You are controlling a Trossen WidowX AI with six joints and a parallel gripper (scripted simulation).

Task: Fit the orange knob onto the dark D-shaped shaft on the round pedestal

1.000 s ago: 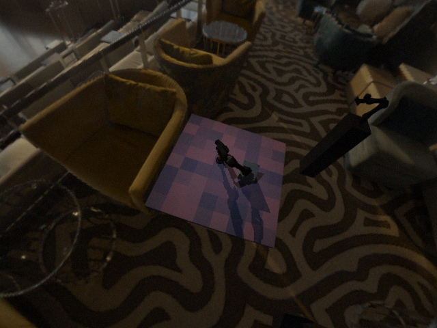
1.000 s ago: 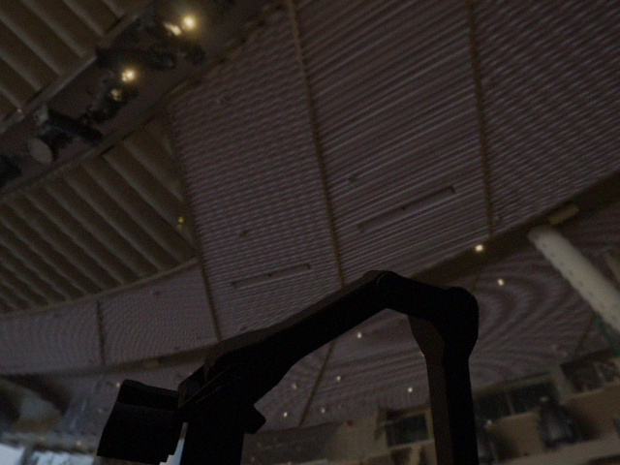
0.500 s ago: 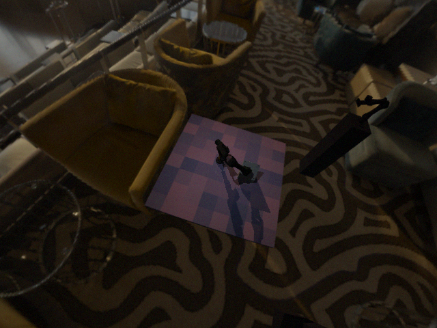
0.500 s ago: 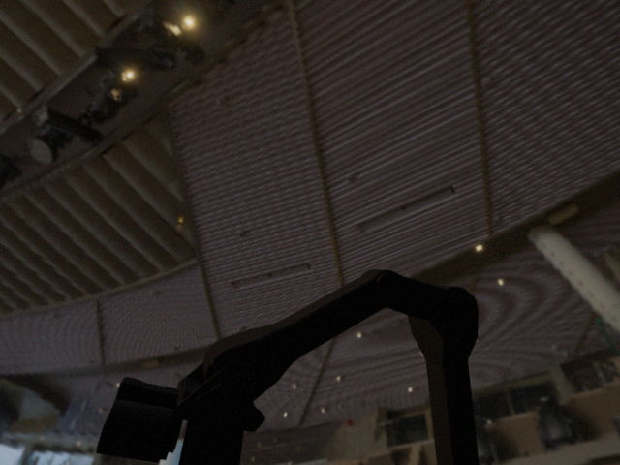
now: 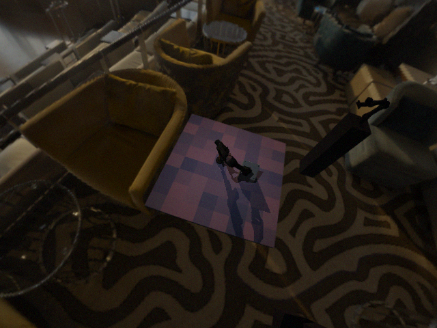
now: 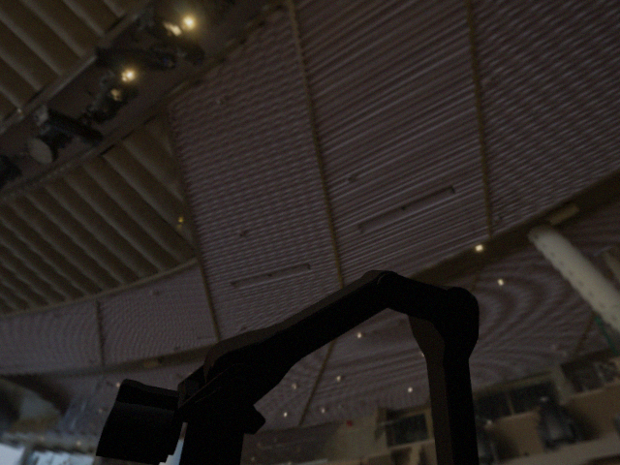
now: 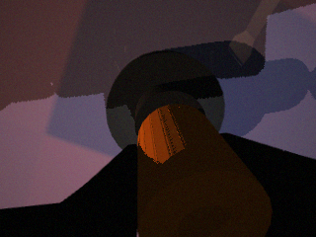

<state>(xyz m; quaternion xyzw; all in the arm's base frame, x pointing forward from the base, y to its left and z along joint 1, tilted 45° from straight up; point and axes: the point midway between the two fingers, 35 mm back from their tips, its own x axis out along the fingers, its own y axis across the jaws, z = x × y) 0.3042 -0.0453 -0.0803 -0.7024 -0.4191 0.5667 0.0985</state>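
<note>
Right now the orange knob is 2 cm above my gripper tip. Round my gripper tip: dark round pedestal: 4 cm below.
</note>
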